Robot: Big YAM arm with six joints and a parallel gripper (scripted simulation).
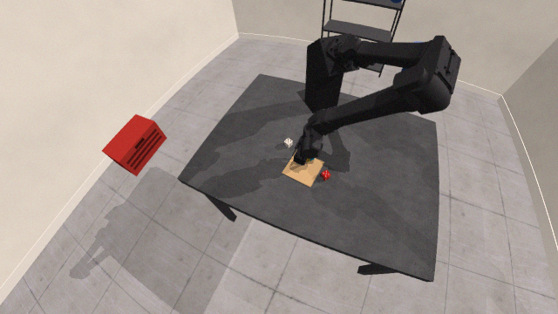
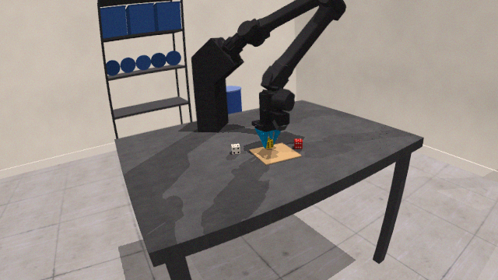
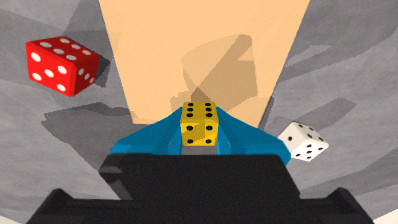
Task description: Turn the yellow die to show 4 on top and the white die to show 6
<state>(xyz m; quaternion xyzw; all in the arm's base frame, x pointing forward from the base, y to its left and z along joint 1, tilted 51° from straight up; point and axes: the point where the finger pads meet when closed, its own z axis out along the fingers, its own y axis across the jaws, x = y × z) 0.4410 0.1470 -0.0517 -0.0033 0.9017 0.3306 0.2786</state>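
My hand is right at the yellow die. The rest, counted from my hand: tan mat 4 cm ahead, 1 cm to the left, 2 cm below; red die 2 cm ahead, 11 cm to the left; white die 1 cm behind, 12 cm to the right.
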